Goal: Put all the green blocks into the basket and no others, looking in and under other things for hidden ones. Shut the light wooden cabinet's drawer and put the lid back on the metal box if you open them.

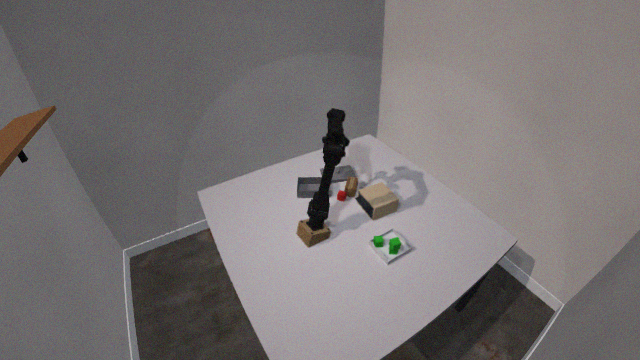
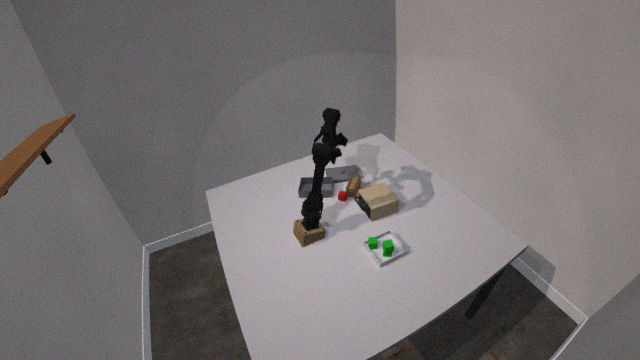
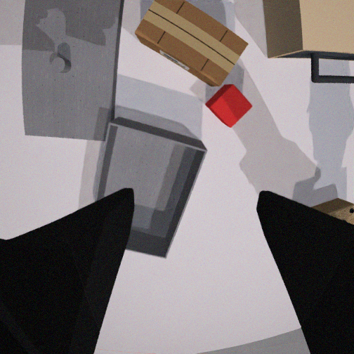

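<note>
My gripper (image 3: 197, 199) is open and empty, high above the table near the metal box. The grey metal box (image 1: 301, 188) (image 2: 302, 188) (image 3: 155, 133) is open, and no block shows in the visible part of its inside; a finger hides one side. Its grey lid (image 1: 345, 172) (image 2: 342, 174) (image 3: 70, 97) lies beside it on the table. The light wooden cabinet (image 1: 381, 197) (image 2: 381, 200) (image 3: 327, 25) has a dark handle, and its drawer looks shut. The white basket (image 1: 407, 248) (image 2: 404, 250) holds a green block (image 1: 378, 241) (image 2: 373, 243) and a taller green stack (image 1: 395, 245) (image 2: 388, 247).
A red block (image 1: 341, 196) (image 2: 342, 196) (image 3: 230, 105) lies between the metal box and cabinet. A brown box with a tan stripe (image 1: 351, 186) (image 2: 353, 186) (image 3: 192, 40) is just behind it. The arm stands on a wooden base (image 1: 313, 236) (image 2: 309, 236).
</note>
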